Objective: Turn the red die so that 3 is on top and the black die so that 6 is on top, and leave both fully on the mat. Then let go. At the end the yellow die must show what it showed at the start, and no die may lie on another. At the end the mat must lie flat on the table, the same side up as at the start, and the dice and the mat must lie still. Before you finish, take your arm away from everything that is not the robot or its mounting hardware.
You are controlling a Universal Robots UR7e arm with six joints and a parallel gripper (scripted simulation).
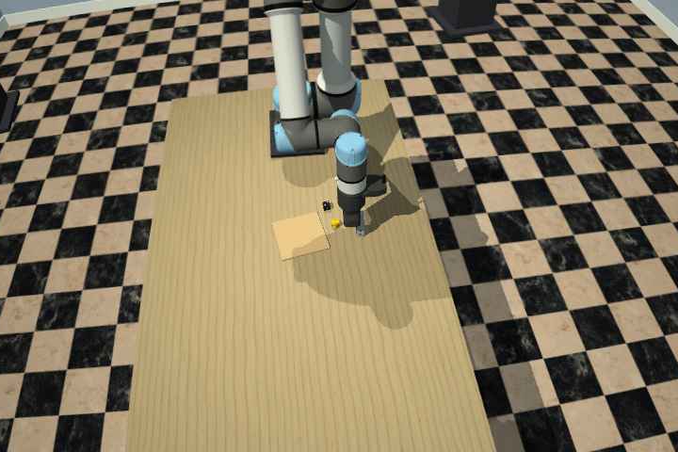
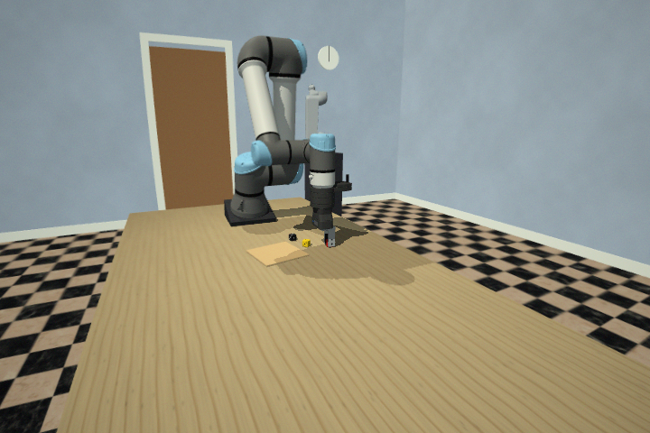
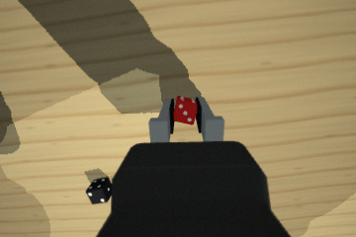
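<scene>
The tan mat is 17 cm to the right of my hand, 4 cm behind it and 2 cm below it. The rest, counted from my hand: black die 12 cm behind, 7 cm to the right, 1 cm below; then red die 1 cm below; then yellow die 6 cm to the right, 4 cm behind, 1 cm below.
</scene>
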